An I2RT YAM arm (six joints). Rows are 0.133 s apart.
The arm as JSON. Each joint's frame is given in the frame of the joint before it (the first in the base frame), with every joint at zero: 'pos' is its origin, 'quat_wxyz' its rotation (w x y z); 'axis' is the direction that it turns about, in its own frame. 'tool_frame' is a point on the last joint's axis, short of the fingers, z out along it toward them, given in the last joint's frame.
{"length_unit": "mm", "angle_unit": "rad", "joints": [
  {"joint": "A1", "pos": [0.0, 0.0, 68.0], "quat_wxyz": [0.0, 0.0, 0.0, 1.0], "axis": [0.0, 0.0, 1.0]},
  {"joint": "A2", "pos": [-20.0, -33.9, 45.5], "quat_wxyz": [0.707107, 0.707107, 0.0, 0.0], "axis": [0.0, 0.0, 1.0]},
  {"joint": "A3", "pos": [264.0, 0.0, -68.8], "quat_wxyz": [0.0, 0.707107, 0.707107, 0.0], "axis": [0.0, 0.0, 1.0]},
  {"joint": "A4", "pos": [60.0, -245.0, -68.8], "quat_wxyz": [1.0, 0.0, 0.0, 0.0], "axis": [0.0, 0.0, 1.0]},
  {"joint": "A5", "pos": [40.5, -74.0, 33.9], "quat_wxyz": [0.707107, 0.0, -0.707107, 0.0], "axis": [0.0, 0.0, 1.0]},
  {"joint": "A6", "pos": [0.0, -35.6, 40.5], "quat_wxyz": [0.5, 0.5, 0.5, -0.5], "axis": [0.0, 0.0, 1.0]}
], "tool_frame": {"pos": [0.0, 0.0, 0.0], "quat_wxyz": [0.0, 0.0, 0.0, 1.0]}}
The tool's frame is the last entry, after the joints.
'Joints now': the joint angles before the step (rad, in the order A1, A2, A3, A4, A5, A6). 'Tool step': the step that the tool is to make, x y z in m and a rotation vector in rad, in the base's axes. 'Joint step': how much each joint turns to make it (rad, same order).
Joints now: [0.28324 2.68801 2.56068 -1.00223 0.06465 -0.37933]
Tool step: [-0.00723 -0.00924 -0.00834 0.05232 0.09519 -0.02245]
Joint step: [-0.01700 -0.02101 -0.06029 -0.03925 -0.06796 0.03484]
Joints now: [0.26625 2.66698 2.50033 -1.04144 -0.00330 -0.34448]
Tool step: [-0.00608 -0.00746 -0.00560 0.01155 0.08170 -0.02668]
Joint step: [-0.01213 -0.00140 -0.01450 -0.06249 -0.02584 0.02407]
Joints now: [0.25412 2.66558 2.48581 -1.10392 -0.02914 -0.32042]
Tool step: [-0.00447 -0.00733 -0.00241 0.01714 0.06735 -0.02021]
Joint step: [-0.01326 0.00205 0.00088 -0.05927 -0.03026 0.01515]
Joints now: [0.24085 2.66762 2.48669 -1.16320 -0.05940 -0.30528]
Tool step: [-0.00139 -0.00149 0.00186 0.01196 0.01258 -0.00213]
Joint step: [-0.00308 -0.00554 -0.00256 -0.01221 -0.01445 0.00230]
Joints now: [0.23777 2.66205 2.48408 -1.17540 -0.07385 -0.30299]
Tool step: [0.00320 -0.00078 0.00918 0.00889 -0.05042 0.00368]
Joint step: [-0.00274 -0.01774 -0.00297 0.03582 0.00153 -0.00701]
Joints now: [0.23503 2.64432 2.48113 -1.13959 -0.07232 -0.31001]
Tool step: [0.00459 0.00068 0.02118 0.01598 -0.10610 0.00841]
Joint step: [-0.00037 -0.04362 -0.01364 0.07615 0.00591 -0.01124]
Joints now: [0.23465 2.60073 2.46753 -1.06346 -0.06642 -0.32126]
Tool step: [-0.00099 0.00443 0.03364 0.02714 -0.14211 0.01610]
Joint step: [0.00867 -0.09084 -0.06334 0.11636 0.00334 -0.00987]
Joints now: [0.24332 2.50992 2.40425 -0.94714 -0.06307 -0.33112]
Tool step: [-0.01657 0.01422 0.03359 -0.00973 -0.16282 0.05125]
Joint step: [0.03622 -0.15722 -0.18586 0.18153 0.03415 -0.04135]
